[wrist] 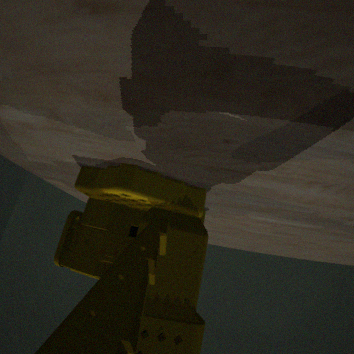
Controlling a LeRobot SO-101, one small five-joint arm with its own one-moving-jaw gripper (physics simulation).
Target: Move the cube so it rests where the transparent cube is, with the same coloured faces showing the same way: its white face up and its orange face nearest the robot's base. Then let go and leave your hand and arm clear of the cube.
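Where they show: hand at its tool point: (167, 232); arm's base at its link origin: (174, 197).
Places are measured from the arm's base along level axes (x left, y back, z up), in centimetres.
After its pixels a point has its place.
My gripper (158, 227) is open: its one notched, dark yellow jaw rises from the lower left to a tip near the middle of the wrist view, and the moving jaw is swung out of the picture. No thing is held against the visible jaw. The cube and the transparent cube do not show in this view, so their places and coloured faces cannot be told.
Yellow robot parts (176, 275) @(x 4.4, y -1.9, z 5.4 cm), seemingly the arm's own base, stand behind the jaw at the bottom centre. The dim wooden table top (300, 210) @(x 1.6, y -9.3, z 0.0 cm) carries a large dark shadow (200, 85) @(x 11.6, y -2.3, z 0.0 cm). Its curved-looking edge crosses the lower part, with a dark teal background beyond.
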